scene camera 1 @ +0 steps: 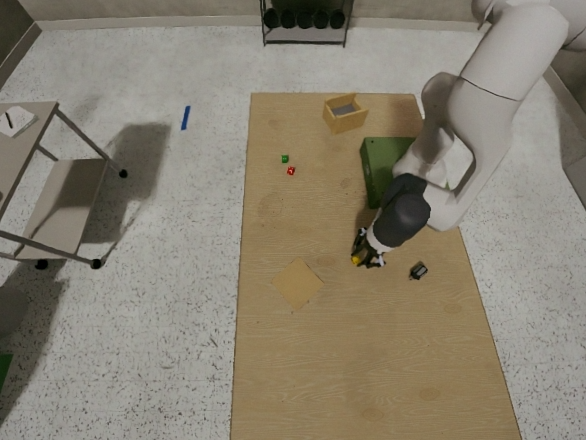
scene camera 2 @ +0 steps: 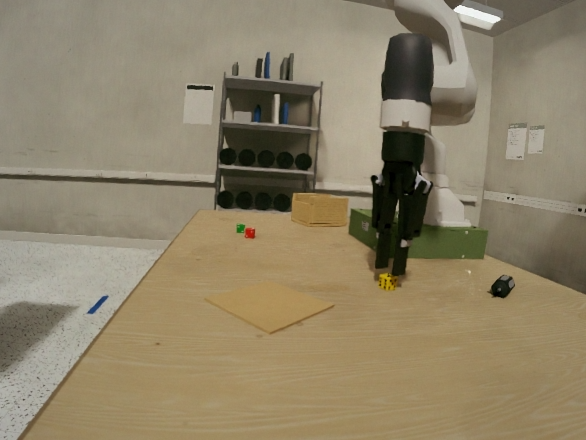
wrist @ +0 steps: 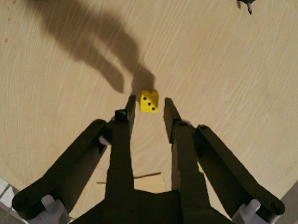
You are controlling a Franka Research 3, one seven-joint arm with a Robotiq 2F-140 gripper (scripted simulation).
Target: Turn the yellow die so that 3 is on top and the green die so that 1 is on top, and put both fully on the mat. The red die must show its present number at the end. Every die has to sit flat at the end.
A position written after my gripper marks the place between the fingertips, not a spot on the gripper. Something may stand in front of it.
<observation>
I see my gripper (scene camera 2: 389, 271) and a wooden box (scene camera 2: 323, 211).
The wooden box is seen too in scene camera 1 (scene camera 1: 340, 105). My gripper is seen too in the wrist view (wrist: 149, 106). The wrist view does not show the wooden box: it is out of frame.
</observation>
